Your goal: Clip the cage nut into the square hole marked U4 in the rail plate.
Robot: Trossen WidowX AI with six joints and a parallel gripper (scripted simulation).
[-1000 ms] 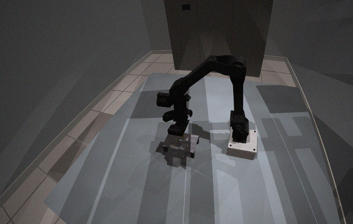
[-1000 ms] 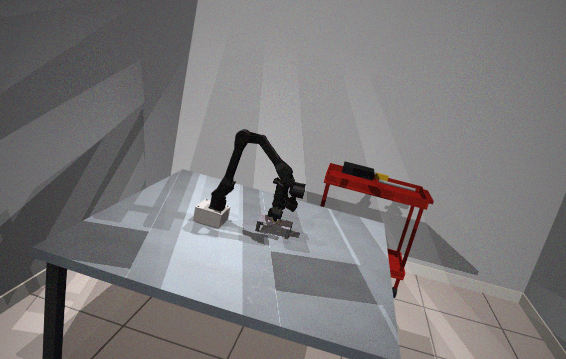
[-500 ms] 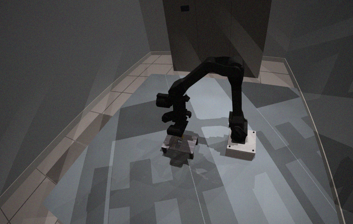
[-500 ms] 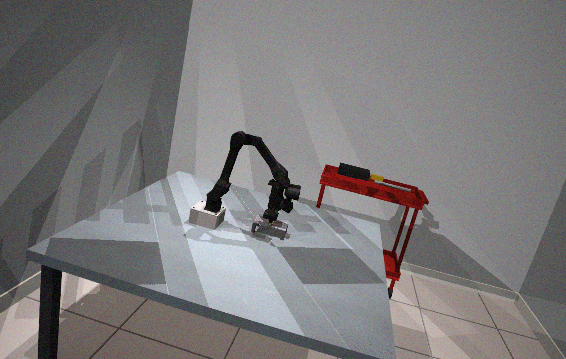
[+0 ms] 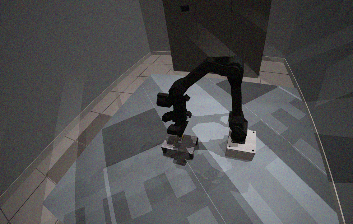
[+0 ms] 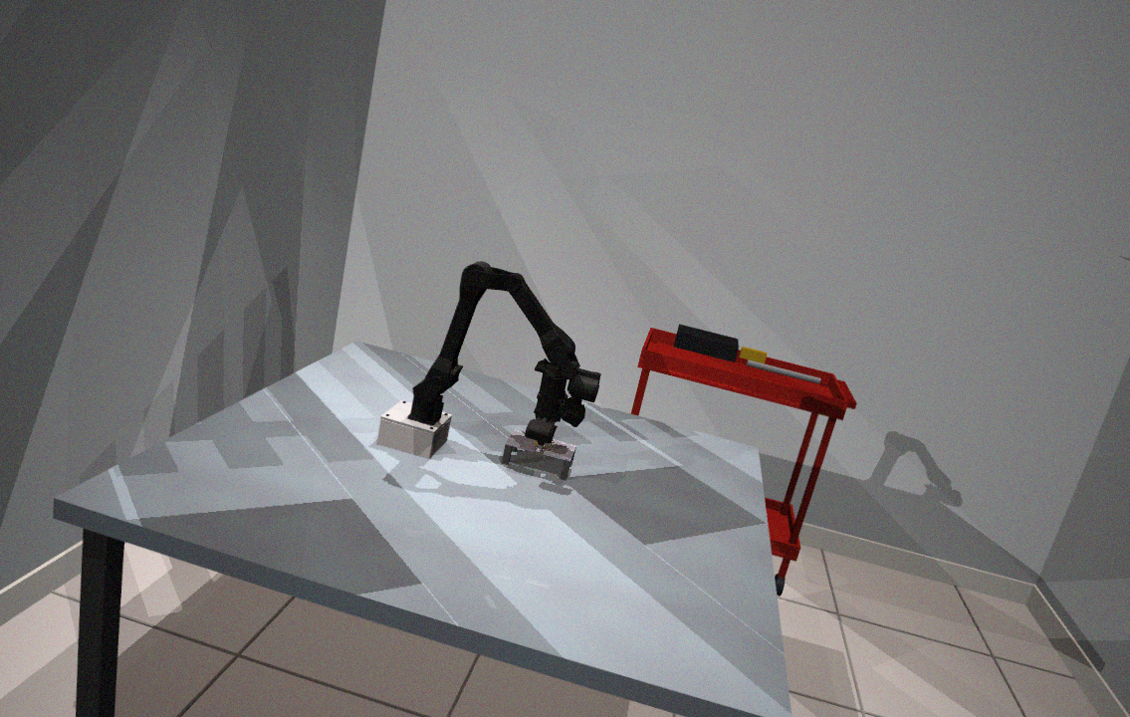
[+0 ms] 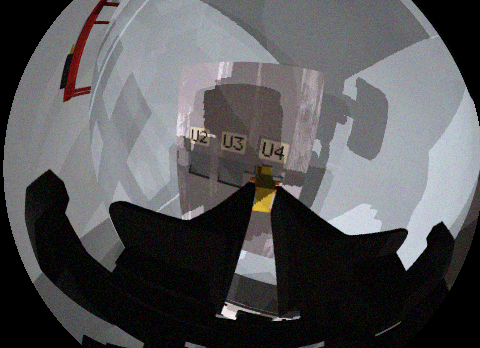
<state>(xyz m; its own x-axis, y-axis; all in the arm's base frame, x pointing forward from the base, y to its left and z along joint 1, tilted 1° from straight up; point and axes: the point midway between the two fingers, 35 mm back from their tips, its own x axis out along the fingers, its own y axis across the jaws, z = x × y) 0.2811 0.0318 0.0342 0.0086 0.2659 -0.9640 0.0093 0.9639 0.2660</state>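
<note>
Now: the cage nut 10 mm below my gripper tip.
</note>
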